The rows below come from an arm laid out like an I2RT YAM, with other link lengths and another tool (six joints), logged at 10 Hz.
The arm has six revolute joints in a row. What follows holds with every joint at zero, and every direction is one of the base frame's. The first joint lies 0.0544 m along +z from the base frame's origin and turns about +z. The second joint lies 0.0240 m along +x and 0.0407 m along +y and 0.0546 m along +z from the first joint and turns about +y. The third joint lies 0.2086 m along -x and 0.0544 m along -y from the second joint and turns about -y. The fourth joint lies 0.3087 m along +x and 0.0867 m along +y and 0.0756 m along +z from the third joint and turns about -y. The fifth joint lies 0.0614 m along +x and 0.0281 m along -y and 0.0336 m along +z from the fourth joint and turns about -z. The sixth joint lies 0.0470 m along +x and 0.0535 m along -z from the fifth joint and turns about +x. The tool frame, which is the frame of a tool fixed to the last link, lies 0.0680 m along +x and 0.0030 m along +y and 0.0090 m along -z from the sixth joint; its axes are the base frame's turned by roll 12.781, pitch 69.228 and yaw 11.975 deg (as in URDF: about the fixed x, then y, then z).
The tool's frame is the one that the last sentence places.
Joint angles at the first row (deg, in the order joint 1, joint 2, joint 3, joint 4, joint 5, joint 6):
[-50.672 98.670 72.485 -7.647 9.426 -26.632]
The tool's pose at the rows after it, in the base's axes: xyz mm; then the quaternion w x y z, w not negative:
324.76, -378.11, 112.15, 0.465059, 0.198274, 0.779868, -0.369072
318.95, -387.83, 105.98, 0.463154, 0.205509, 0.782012, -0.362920
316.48, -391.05, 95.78, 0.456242, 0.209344, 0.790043, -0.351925
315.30, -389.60, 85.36, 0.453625, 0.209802, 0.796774, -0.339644
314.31, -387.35, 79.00, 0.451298, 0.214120, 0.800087, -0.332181
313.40, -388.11, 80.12, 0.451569, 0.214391, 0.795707, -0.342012
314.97, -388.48, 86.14, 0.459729, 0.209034, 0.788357, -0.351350
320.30, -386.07, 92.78, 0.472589, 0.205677, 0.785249, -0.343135
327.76, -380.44, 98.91, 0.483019, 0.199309, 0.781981, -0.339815
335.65, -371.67, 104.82, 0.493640, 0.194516, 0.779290, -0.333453
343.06, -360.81, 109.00, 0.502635, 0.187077, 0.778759, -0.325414
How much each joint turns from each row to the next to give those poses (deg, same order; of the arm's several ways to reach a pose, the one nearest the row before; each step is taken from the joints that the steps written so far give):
[-1.736 2.458 1.164 -0.705 -1.022 -0.523]
[-1.519 1.589 1.011 -0.172 -1.398 -0.069]
[-0.650 1.657 0.725 -0.792 -0.918 -0.105]
[-0.266 0.809 -0.452 -0.088 -1.109 -0.095]
[-0.046 0.286 -0.488 -0.176 -0.407 0.440]
[0.076 -0.409 -0.629 1.098 0.923 0.002]
[0.190 -0.899 -0.606 1.450 0.270 -0.265]
[0.326 -0.535 0.398 -0.273 -1.411 0.435]
[0.972 -0.737 -0.044 0.179 -0.400 0.343]
[1.220 -1.095 -0.397 -0.070 -0.412 0.712]
[1.332 -1.269 -0.799 -0.100 -0.456 0.433]

